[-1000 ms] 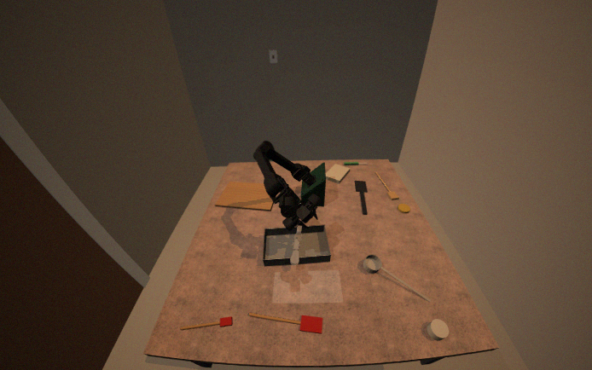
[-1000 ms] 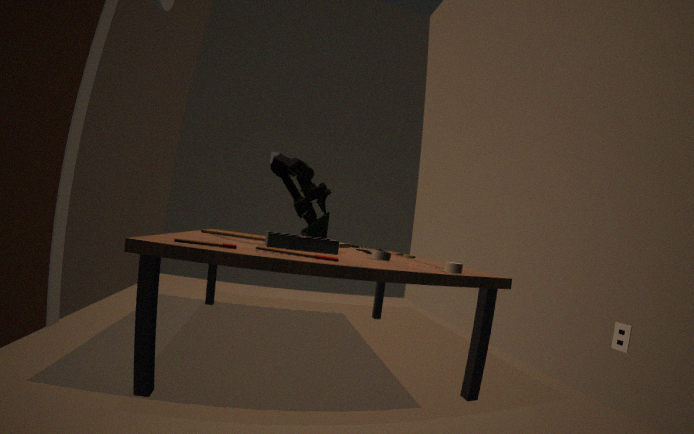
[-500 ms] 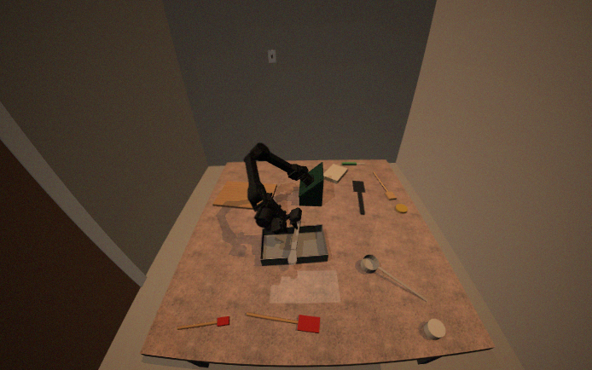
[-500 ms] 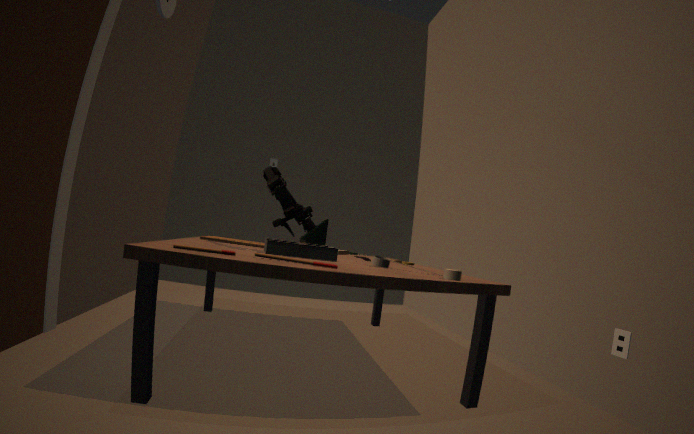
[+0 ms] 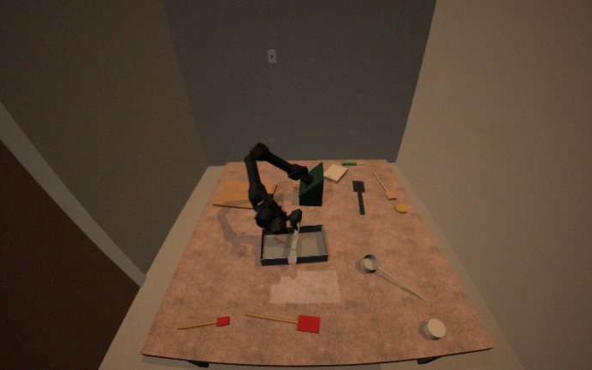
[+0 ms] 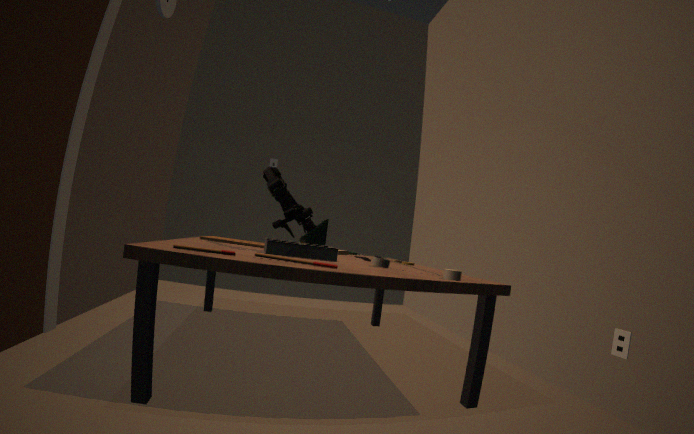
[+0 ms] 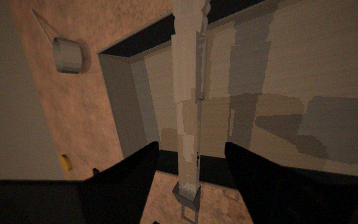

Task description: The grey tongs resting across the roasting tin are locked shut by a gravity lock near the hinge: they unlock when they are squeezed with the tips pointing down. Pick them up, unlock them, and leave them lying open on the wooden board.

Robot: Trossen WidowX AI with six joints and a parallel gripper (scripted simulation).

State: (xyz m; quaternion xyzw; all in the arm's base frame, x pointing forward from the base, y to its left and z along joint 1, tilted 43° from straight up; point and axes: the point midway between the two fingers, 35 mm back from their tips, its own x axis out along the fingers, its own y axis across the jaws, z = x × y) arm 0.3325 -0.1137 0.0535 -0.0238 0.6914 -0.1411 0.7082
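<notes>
Now: the roasting tin 3 cm ahead of my gripper tip and 6 cm below it. From my gripper tip the other things lie so: wooden board (38 cm behind, 30 cm to the right, 8 cm below); pale block (58 cm behind, 31 cm to the left, 8 cm below); black spatula (36 cm behind, 43 cm to the left, 9 cm below).
</notes>
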